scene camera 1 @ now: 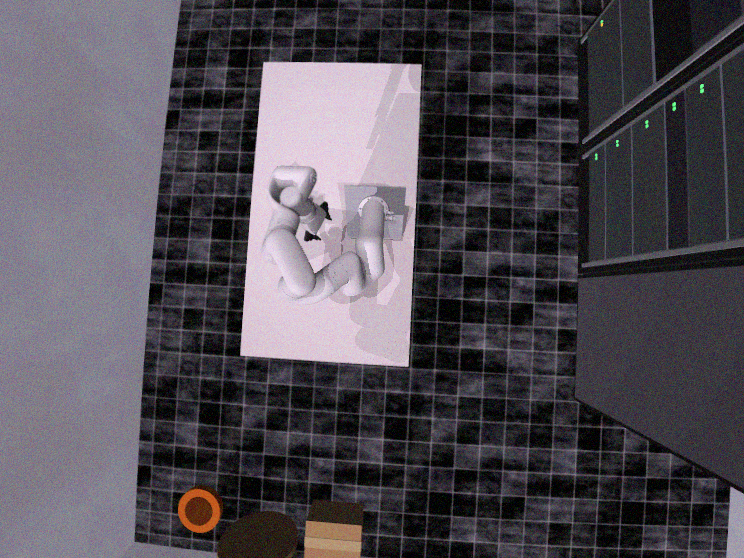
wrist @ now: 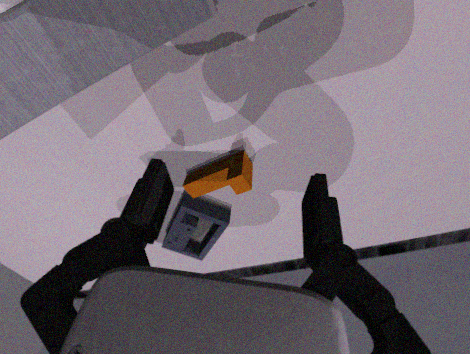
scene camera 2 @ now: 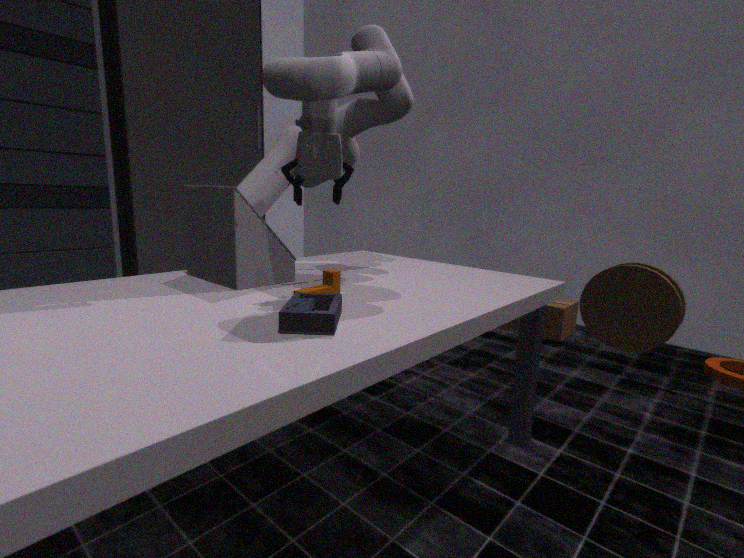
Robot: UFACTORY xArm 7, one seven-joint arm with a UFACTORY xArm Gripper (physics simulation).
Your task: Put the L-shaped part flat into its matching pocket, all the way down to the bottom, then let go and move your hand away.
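Frame: origin at the arm's base, x back, y right, z up, level; centimetres.
Where they show: gripper, fingertip midpoint: point(scene camera 1: 323, 228) point(wrist: 236, 180) point(scene camera 2: 317, 203); arm's base, origin of the base link: point(scene camera 1: 373, 209) point(scene camera 2: 236, 216).
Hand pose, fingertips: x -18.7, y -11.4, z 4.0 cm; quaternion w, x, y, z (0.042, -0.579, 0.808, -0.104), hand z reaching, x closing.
Observation:
Each offset is from my fingertips to the top centre of the thing. Level surfaces: height alone.
The orange L-shaped part @[dx -12.4, dy +8.8, dz -13.9 cm] point(scene camera 2: 331, 282) point(wrist: 207, 184) rests on the table behind the pocket block in the scene camera 2 view, with one short end rising higher than its long leg, so it does not look flat. The dark blue-grey block @[dx -23.6, dy +17.8, dz -16.3 cm] point(scene camera 2: 307, 322) point(wrist: 175, 235) sits close beside it, its pocket facing up and empty. My gripper point(scene camera 1: 319, 224) point(scene camera 2: 317, 201) point(wrist: 236, 180) is open and empty, well above the part and block. In the wrist view, both show between the fingers, lower and further off. In the scene camera 1 view, the arm hides the part and block.
The white table @[dz -19.9 cm] point(scene camera 1: 324, 108) point(scene camera 2: 150, 384) carries the arm's base on a grey wedge-shaped mount point(scene camera 1: 393, 231) point(scene camera 2: 210, 240). Arm shadows fall around the part. A dark rack cabinet point(scene camera 1: 655, 336) stands on the floor beyond the table. An orange ring-shaped object point(scene camera 1: 182, 510) lies on the floor.

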